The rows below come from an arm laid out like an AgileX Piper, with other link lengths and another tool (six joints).
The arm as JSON. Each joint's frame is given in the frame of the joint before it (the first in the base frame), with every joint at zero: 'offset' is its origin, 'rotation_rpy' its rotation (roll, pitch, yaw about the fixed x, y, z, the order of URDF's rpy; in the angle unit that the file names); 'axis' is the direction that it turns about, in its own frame. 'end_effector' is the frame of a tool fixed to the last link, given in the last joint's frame.
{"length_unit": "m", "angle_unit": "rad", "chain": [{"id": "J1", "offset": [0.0, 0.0, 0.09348], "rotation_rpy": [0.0, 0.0, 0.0], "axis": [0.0, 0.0, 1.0]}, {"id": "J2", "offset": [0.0, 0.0, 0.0], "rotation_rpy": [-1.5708, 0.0, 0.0], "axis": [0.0, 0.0, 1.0]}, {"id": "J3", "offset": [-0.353, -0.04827, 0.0], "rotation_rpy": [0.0, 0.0, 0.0], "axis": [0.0, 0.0, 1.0]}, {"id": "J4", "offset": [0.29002, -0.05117, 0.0], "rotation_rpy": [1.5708, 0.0, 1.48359], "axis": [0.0, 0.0, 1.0]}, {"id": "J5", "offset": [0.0, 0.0, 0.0], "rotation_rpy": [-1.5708, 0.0, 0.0], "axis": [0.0, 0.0, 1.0]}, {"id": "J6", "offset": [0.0, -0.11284, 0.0], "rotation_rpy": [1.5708, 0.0, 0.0], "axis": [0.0, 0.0, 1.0]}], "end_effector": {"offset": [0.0, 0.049, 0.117], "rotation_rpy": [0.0, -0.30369, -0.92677]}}
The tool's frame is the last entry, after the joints.
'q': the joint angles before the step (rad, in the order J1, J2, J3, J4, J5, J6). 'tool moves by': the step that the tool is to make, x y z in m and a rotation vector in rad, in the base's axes. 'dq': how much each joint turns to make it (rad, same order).
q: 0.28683, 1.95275, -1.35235, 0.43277, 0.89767, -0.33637
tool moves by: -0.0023, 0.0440, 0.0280, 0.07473, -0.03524, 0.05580
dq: 0.06354, 0.00100, -0.06720, 0.06799, 0.01769, -0.01832
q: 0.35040, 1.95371, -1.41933, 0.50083, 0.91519, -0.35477
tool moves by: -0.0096, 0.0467, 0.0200, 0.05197, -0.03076, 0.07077
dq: 0.07929, 0.01457, -0.06840, 0.03921, 0.00840, -0.00421
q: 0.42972, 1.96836, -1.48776, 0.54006, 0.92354, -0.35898
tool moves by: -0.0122, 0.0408, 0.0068, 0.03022, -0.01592, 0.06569
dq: 0.07318, 0.03080, -0.05906, 0.02127, 0.00059, -0.00012
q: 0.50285, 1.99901, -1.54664, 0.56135, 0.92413, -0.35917
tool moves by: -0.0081, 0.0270, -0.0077, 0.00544, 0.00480, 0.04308
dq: 0.04850, 0.04370, -0.04366, 0.00642, -0.00019, 0.00359
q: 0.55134, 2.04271, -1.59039, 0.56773, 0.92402, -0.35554
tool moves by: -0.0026, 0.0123, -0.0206, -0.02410, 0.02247, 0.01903
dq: 0.02439, 0.05098, -0.02760, -0.01435, 0.00290, 0.01420
